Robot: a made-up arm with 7 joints.
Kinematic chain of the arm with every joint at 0, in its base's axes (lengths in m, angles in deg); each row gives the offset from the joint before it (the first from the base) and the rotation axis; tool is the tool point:
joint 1: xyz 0 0 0.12 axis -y
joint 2: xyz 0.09 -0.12 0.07 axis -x
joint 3: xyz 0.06 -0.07 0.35 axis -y
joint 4: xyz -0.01 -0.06 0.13 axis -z
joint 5: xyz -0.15 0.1 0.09 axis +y
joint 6: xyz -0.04 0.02 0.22 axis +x
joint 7: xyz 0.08 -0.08 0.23 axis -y
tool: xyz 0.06 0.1 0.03
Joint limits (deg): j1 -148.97..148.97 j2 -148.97..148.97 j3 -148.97..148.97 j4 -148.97..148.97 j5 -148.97..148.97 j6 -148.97..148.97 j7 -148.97..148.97
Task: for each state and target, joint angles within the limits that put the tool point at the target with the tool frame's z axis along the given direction. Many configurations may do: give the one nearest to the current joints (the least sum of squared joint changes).
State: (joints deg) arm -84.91 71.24 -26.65 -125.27 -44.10 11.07 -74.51
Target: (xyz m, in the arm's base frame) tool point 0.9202 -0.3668 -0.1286 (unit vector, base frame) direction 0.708 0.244 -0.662
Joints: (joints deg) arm -66.91 38.27 -55.57 -126.26 -79.33 13.18 -72.33
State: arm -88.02 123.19 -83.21 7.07 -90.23 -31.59 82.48
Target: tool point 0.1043 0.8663 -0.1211 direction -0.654 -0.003 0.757
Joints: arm -59.35 86.48 -84.59 -1.48 -100.26 -35.69 72.22
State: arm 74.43 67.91 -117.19 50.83 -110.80 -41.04 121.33
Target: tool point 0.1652 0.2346 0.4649 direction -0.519 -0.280 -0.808
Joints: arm 92.21 52.94 -70.71 84.05 -104.74 -48.98 124.09
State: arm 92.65 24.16 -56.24 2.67 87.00 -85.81 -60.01
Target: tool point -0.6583 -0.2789 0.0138 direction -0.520 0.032 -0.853
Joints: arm 111.40 -25.95 -74.49 -23.27 128.69 -109.31 -44.13
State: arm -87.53 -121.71 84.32 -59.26 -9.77 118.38 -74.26
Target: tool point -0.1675 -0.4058 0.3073 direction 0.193 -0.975 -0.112
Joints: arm -85.97 -94.03 88.72 -33.21 -10.32 130.66 -65.42
